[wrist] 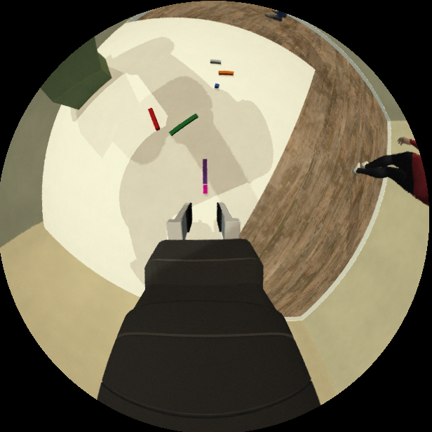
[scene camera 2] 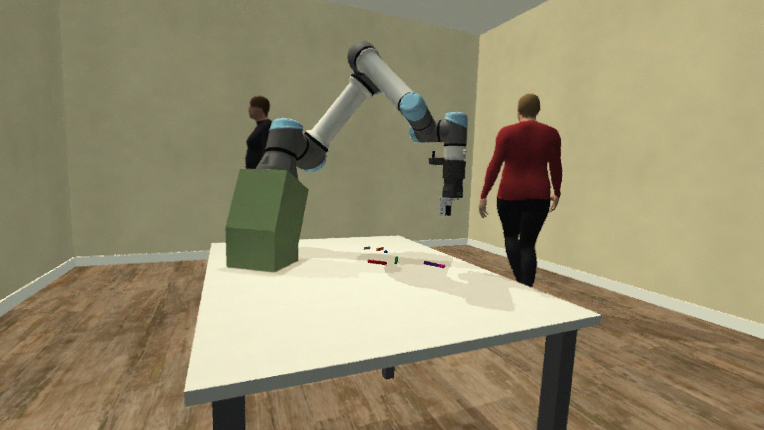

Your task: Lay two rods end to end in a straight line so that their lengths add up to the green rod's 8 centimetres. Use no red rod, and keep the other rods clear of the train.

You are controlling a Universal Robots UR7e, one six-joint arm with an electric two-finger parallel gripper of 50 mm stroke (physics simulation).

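Seen in the pictures: gripper, between the fingertips: point(scene camera 2: 445, 215); arm's base, origin of its link: point(scene camera 2: 275, 179).
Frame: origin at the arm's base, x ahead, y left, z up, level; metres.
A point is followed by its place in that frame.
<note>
A purple rod point(scene camera 2: 431, 263) @(x 0.529, y -0.214, z -0.284 m) point(wrist: 205, 171) and a short magenta rod point(scene camera 2: 441, 266) @(x 0.549, y -0.252, z -0.286 m) point(wrist: 205, 189) lie end to end in a straight line on the table; any gap between them is too small to tell. The green rod point(scene camera 2: 396, 260) @(x 0.418, y -0.151, z -0.282 m) point(wrist: 183, 125) lies at a slant apart from them. The red rod point(scene camera 2: 376, 262) @(x 0.340, y -0.150, z -0.286 m) point(wrist: 154, 119) lies beyond the green rod, apart from the pair. My gripper point(scene camera 2: 445, 207) @(x 0.554, y -0.250, z -0.105 m) point(wrist: 204, 211) is open and empty, pointing down high above the table, with its fingers past the magenta end in the wrist view.
An orange rod point(scene camera 2: 379, 248) @(x 0.426, y 0.061, z -0.282 m) point(wrist: 226, 73), a grey rod point(scene camera 2: 366, 247) @(x 0.378, y 0.092, z -0.282 m) point(wrist: 215, 62) and a small blue piece point(scene camera 2: 385, 251) @(x 0.434, y 0.010, z -0.284 m) point(wrist: 217, 86) lie apart from the pair on the white table point(scene camera 2: 320, 320) @(x 0.059, y -0.597, z -0.291 m). A green pedestal point(scene camera 2: 253, 224) @(x -0.078, y -0.137, z -0.142 m) carries the arm. Two people stand beyond the table.
</note>
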